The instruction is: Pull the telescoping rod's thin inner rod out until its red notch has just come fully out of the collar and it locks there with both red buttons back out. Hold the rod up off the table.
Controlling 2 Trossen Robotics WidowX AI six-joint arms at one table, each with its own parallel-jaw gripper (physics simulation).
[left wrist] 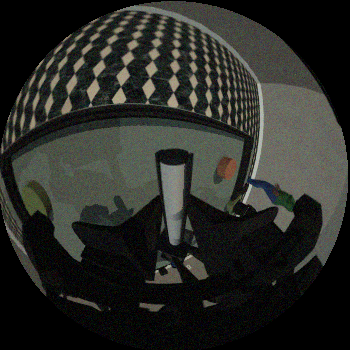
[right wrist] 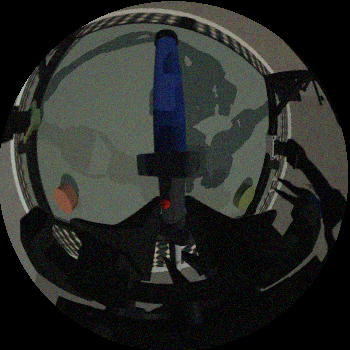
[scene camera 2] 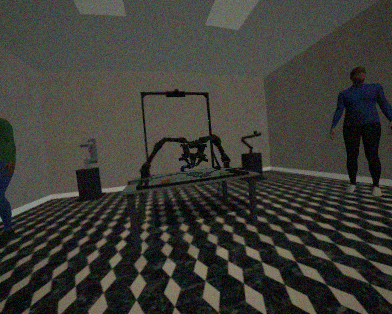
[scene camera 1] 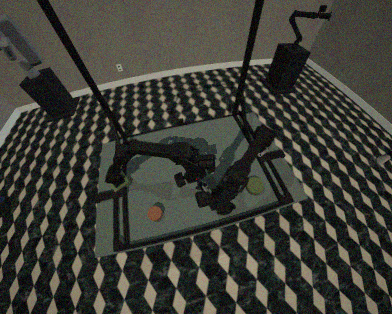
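My right gripper [right wrist: 172,199] is shut on the rod's dark grey collar, below its black flange [right wrist: 170,164]. The blue outer tube [right wrist: 169,95] reaches away to a black end cap. One red button [right wrist: 165,204] stands out on the collar at the fingertips; a second one is hidden. My left gripper [left wrist: 173,197] is shut on the pale grey inner rod [left wrist: 173,187], with its black end cap just beyond the fingertips. In the right wrist view a short pale piece of inner rod [right wrist: 178,254] shows below the collar. The red notch does not show. The rod is up off the table.
An orange disc [scene camera 1: 155,213] [left wrist: 227,168] [right wrist: 66,198] and a yellow-green disc [scene camera 1: 255,185] [left wrist: 37,198] [right wrist: 244,198] lie on the table. Black rails run along the table's edges, and black frame posts [scene camera 1: 82,70] [scene camera 1: 249,50] rise at its back. Arm shadows fall on the table top.
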